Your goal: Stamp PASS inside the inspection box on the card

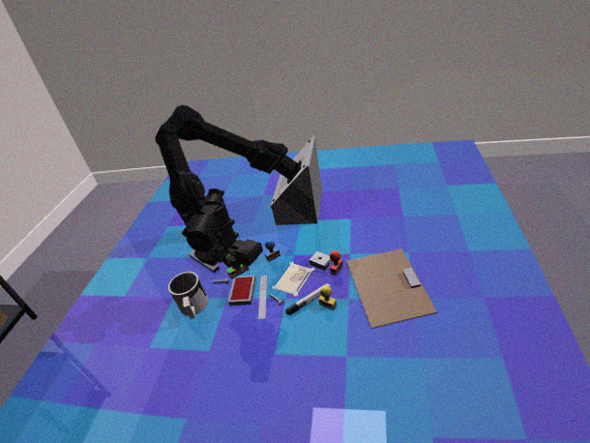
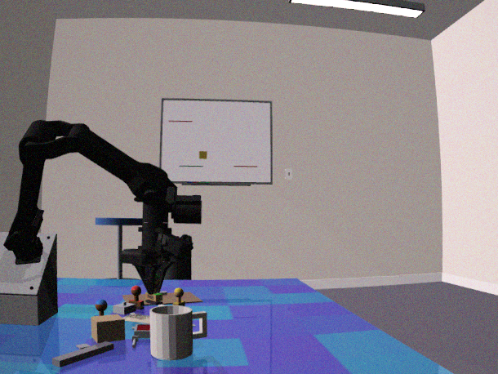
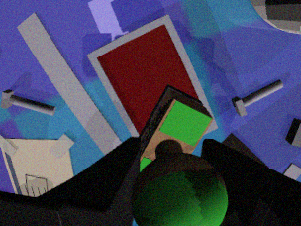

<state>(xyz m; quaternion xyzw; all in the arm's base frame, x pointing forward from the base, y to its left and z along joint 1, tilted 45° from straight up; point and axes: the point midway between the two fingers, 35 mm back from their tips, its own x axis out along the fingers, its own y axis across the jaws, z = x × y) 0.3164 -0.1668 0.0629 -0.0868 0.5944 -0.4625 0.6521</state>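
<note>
Now: gripper tip 90 mm above the red ink pad. The rest, counted from my gripper tip: green-knobbed stamp: right at my gripper tip; cardboard box: 100 mm behind, 30 mm to the right, 70 mm below; grey ruler: 20 mm ahead, 60 mm to the left, 90 mm below.
</note>
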